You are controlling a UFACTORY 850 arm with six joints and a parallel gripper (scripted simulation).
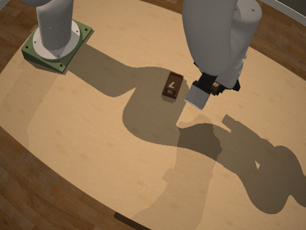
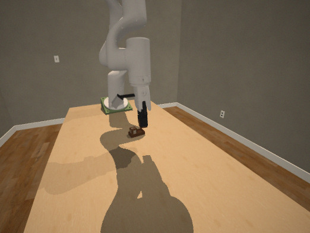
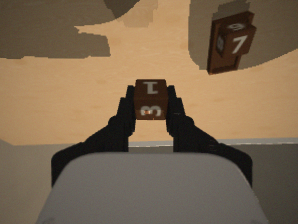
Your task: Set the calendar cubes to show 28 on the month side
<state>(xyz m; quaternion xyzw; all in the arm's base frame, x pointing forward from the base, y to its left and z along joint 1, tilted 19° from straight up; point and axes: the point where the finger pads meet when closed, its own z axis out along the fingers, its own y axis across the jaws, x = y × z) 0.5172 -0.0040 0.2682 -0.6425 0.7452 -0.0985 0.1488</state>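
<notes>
The tray is 11 cm behind my hand, 1 cm to the left of it and 12 cm below it.
</notes>
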